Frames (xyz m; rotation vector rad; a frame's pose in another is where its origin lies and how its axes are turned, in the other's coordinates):
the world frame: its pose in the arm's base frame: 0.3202 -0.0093 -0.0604 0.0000 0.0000 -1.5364
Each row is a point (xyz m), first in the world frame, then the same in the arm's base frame.
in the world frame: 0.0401 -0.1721 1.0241
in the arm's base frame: 0.1496 -0.0553 0.9637
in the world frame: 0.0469 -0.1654 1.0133
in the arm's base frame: 0.1565 -0.0619 0.9529
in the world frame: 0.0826 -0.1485 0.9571
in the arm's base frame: 0.1746 -0.0970 0.8967
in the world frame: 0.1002 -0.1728 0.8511
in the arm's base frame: 0.1509 -0.1154 0.7907
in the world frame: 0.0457 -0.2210 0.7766
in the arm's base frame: 0.1009 -0.0626 0.7162
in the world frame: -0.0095 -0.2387 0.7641
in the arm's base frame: 0.0813 -0.0080 0.7037
